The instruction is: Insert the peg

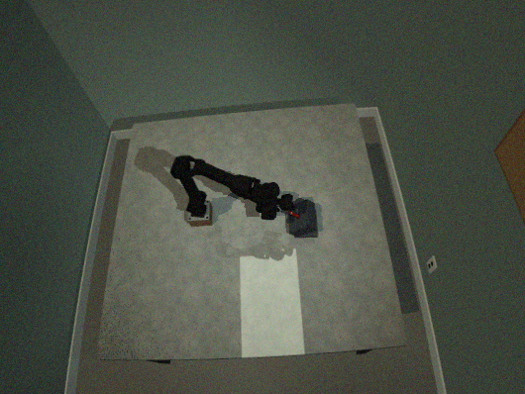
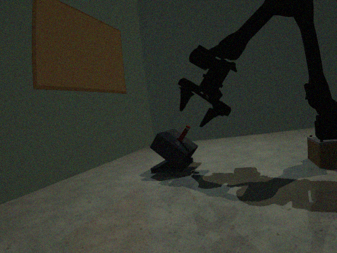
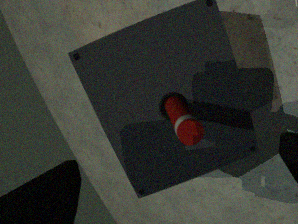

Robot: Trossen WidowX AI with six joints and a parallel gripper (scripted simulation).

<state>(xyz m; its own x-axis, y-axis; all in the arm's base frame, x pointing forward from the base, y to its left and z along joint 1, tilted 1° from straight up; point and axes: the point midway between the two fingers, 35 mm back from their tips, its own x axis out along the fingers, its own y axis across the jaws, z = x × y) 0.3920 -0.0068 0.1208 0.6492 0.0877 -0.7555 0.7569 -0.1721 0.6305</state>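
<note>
Right now the red peg is 2 cm ahead of my gripper tip, 1 cm to the left of it and 4 cm below it. Round my gripper tip: dark sloped panel: 6 cm ahead, 1 cm to the left, 9 cm below.
</note>
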